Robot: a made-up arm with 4 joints.
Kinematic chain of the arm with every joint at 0, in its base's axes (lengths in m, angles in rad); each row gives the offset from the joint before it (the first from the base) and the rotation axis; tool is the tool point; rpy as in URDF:
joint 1: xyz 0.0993 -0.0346 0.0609 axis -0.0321 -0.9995 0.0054
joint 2: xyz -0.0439 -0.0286 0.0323 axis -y
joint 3: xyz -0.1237 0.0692 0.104 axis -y
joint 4: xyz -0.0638 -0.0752 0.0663 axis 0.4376 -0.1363 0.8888
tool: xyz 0.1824 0.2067 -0.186 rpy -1.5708 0 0
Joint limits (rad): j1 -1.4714..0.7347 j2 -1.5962..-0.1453 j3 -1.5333..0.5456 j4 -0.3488..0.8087
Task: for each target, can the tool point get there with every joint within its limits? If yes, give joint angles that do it. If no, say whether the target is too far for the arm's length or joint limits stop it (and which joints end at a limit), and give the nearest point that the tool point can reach.
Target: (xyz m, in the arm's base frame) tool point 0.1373 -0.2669 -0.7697
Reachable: no: too far | nearest point -0.0518 0.0389 -0.1404 | short by 0.725 m
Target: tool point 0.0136 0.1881 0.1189
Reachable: yes | joints 0.0316 -0.3566 -0.0002 0.2303
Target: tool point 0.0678 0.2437 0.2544
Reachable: yes | joints -0.2168 -0.9307 0.2547 0.6380
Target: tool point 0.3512 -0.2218 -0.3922
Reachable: no: joint limits stop it (at a limit: joint 1, joint 2, joint 4) | nearest point 0.0409 0.0397 -0.0852 | short by 0.509 m
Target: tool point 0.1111 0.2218 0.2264
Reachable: yes | joints -0.6612 -0.7420 -0.0751 0.4542
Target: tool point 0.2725 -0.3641 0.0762
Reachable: no: joint limits stop it (at a limit: joint 2, joint 3, joint 4) | nearest point 0.1919 0.0412 0.0671 | short by 0.413 m
